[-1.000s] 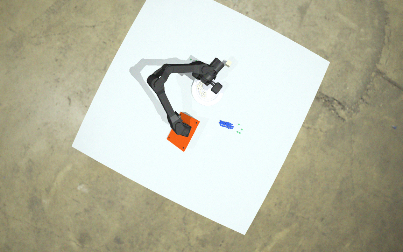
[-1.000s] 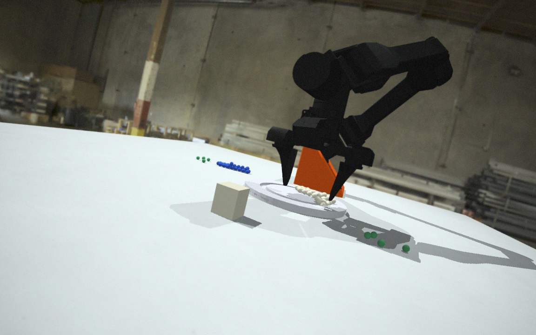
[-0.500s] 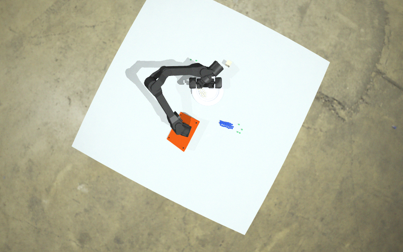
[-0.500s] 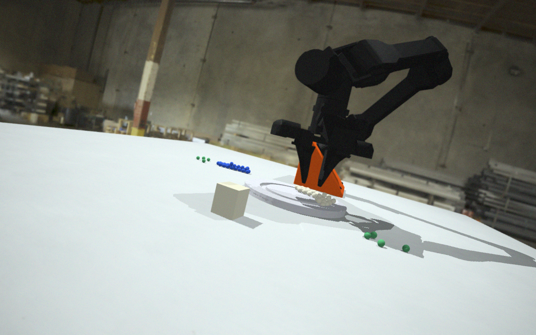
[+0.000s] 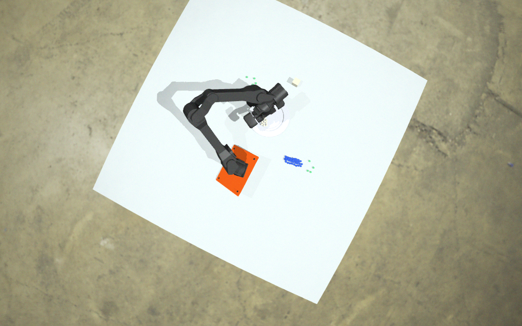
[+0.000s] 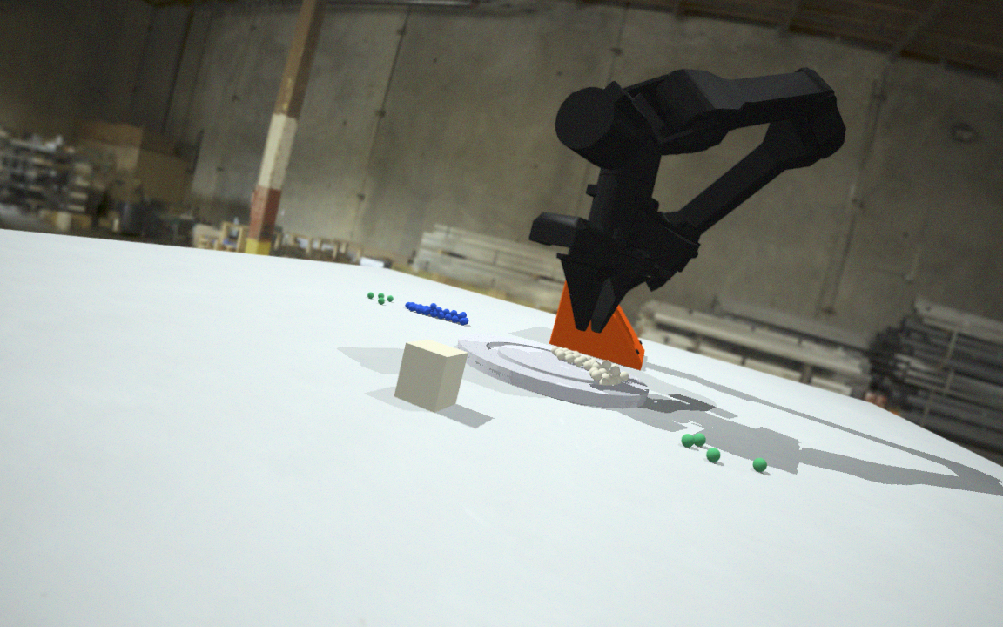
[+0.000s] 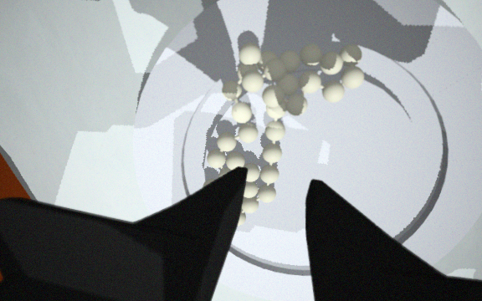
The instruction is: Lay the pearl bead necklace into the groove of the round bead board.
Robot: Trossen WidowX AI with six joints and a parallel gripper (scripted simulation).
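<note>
Right now my gripper tip is 40 mm above the round bead board, 30 mm to the left of it and 10 mm short of it. Round my gripper tip: cream cube 210 mm ahead, 90 mm to the right, 30 mm below.
</note>
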